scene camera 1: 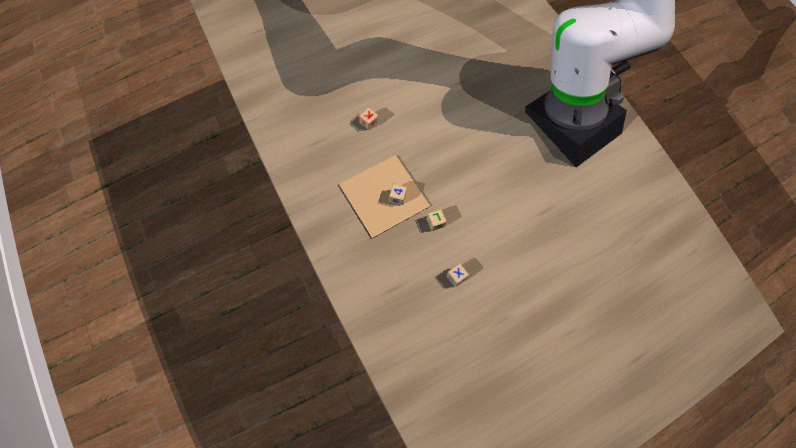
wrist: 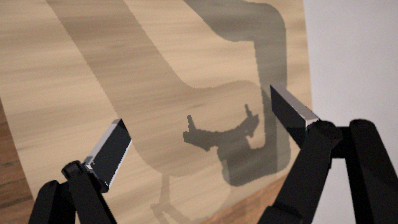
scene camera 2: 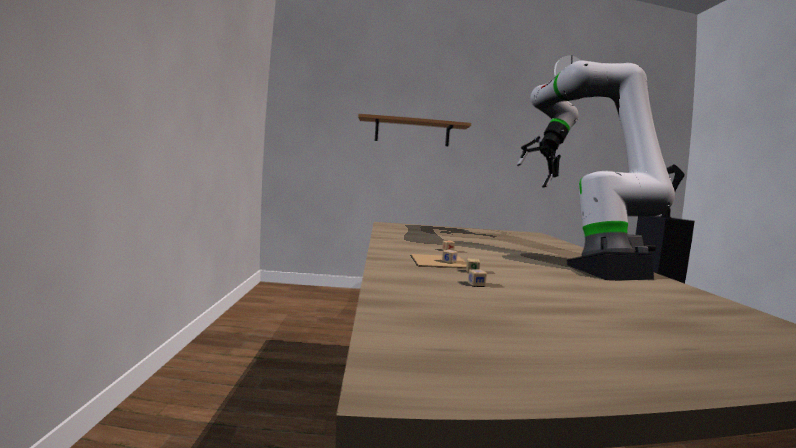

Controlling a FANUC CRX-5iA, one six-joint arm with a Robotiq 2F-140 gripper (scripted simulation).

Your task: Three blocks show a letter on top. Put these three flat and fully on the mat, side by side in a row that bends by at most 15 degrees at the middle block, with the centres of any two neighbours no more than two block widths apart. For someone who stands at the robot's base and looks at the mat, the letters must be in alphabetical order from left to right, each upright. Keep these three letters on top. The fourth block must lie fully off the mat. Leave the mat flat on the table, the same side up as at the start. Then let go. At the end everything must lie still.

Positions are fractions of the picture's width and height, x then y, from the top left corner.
In view: my gripper (wrist: 0.49, 0.51) and a tan mat (scene camera 1: 0.46, 0.43).
The wrist view does not show the tan mat: it is out of frame.
